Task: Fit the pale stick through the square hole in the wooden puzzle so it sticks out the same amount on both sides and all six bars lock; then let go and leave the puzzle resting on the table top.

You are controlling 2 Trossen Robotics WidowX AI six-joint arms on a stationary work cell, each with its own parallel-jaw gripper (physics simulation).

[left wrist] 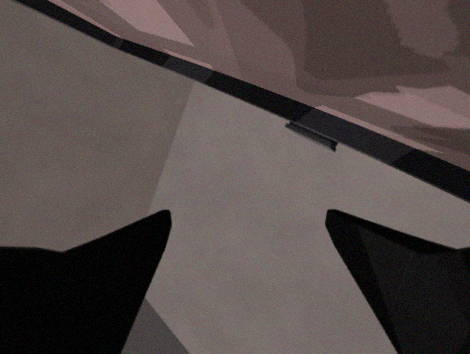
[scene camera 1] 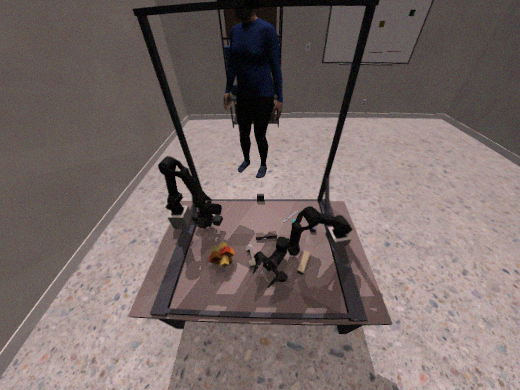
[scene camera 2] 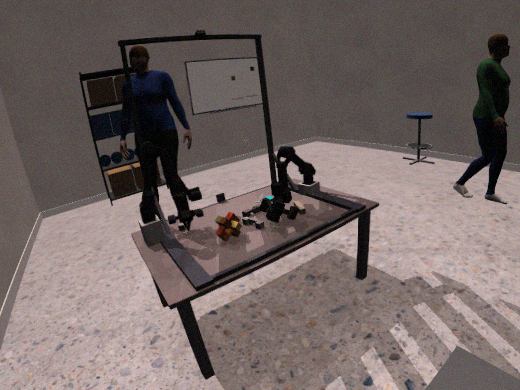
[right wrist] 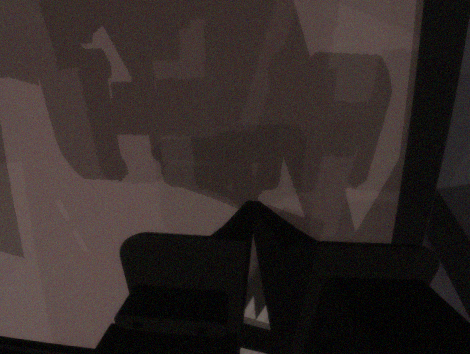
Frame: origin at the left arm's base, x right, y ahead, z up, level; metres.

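Where they show: left gripper, fingertip midpoint: (left wrist: 249, 217) (scene camera 1: 260, 280) (scene camera 2: 280, 215); right gripper, fingertip midpoint: (scene camera 1: 210, 226) (scene camera 2: 188, 230) (right wrist: 252, 207); left arm's base at its link origin: (scene camera 1: 339, 233) (scene camera 2: 308, 182); right arm's base at its link origin: (scene camera 1: 177, 211) (scene camera 2: 149, 220).
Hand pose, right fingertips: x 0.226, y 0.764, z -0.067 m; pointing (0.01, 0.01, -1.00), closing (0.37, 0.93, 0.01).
Note:
Things, the pixels of their top centre, and the offset from my right fingertips. Level surfaces: height alone.
- pale stick at its top centre: (scene camera 2: 299, 204) (scene camera 1: 304, 261) dx -0.339, dy -0.521, dz +0.030 m
- small grey-and-black piece at its top centre: (scene camera 2: 252, 220) (scene camera 1: 250, 254) dx -0.256, dy -0.242, dz +0.030 m
- dark bar at its top centre: (scene camera 2: 252, 208) (scene camera 1: 266, 234) dx -0.137, dy -0.350, dz +0.030 m
- small piece at its top centre: (right wrist: 267, 339) (scene camera 2: 182, 220) dx +0.081, dy -0.017, dz +0.030 m
- table at its surface level: dz -0.002 m
The wooden puzzle (scene camera 1: 222, 254) (scene camera 2: 234, 225), in red, orange and yellow, stands on the table left of centre in scene camera 1. Its square hole is too small to make out. The pale stick (scene camera 1: 303, 262) (scene camera 2: 299, 206) lies on the table, apart from the puzzle. My left gripper (scene camera 1: 264, 276) (left wrist: 249, 217) is open and empty, between the puzzle and the stick in scene camera 1. My right gripper (scene camera 2: 188, 228) (right wrist: 252, 207) is shut, fingertips together, low over the table behind and left of the puzzle. A small pale patch shows between its finger bases in the right wrist view.
A small grey-and-black piece (scene camera 1: 251, 256) lies between the puzzle and my left gripper. A dark bar (scene camera 1: 266, 237) lies behind it. Another small piece (scene camera 2: 181, 227) is beside my right gripper. Dark rails (scene camera 1: 172, 280) (scene camera 1: 348, 280) run along the table (scene camera 1: 147, 300).

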